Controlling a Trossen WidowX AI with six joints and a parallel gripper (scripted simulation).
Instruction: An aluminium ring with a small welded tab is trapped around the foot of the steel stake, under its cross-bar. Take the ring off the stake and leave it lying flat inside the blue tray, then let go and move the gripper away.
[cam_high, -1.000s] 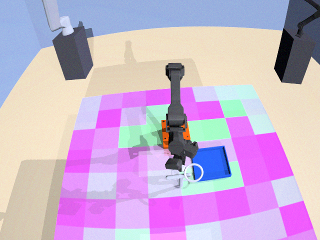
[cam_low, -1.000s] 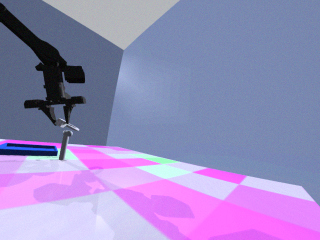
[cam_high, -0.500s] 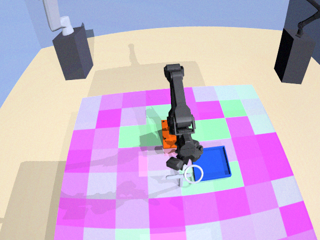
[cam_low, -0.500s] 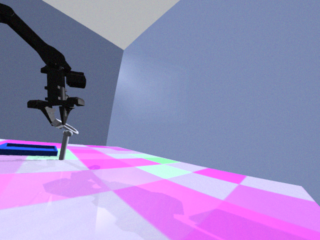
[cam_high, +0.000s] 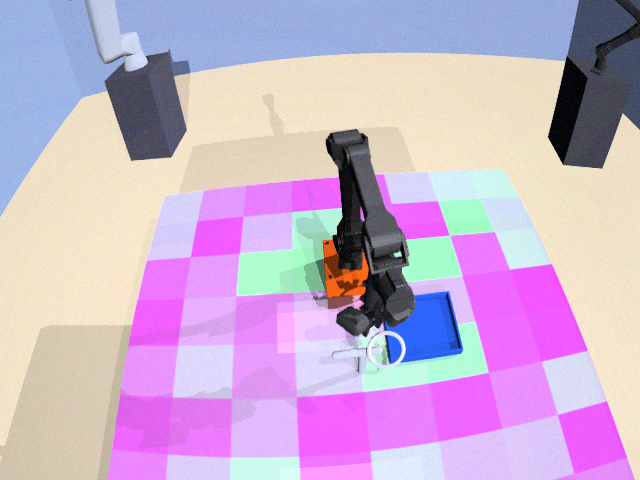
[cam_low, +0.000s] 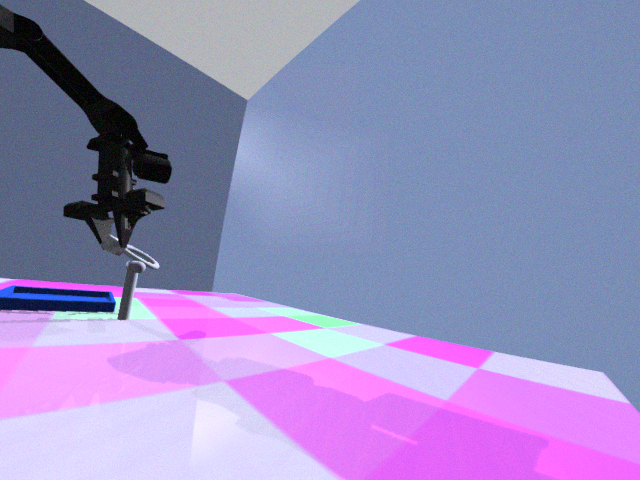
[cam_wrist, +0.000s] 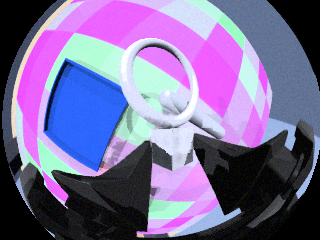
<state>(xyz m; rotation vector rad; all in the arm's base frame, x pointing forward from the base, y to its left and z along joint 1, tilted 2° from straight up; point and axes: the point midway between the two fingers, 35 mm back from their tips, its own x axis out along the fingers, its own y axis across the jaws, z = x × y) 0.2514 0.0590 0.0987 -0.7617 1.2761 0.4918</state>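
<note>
The aluminium ring is 40 mm ahead of my gripper tip, 30 mm to the left of it and 10 mm below it. Round my gripper tip: blue tray: 140 mm to the left, 120 mm below, 90 mm behind.
</note>
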